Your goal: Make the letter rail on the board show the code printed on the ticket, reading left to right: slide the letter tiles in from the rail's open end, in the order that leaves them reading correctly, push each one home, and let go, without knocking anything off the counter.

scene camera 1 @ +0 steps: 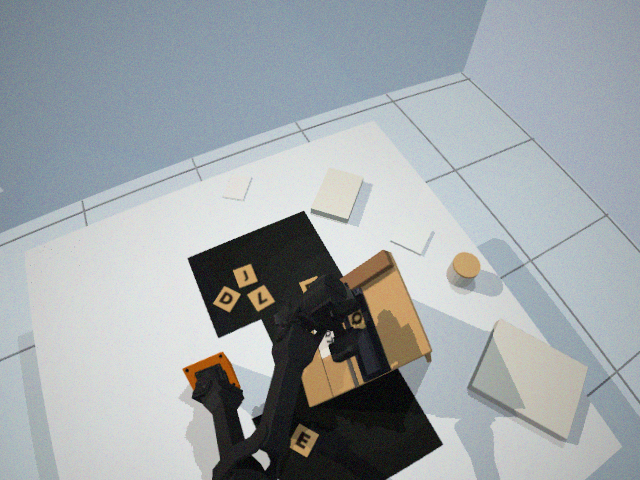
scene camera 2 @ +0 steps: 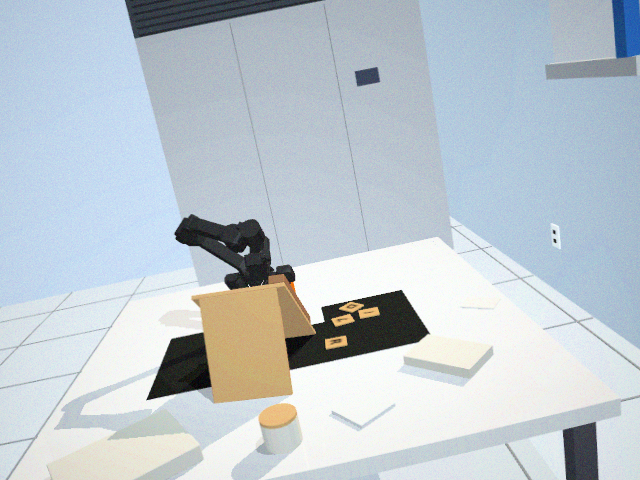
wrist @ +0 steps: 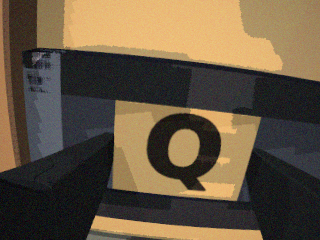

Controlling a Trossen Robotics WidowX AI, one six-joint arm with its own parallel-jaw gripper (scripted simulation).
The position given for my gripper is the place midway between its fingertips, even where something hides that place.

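Note:
There is a tan board (scene camera 1: 394, 336) that I also find in the wrist view, the board being at (wrist: 69, 69) there. My gripper (scene camera 1: 357, 318), (wrist: 182, 151) is visible to me as well. I see a black mat (scene camera 1: 379, 423) too.

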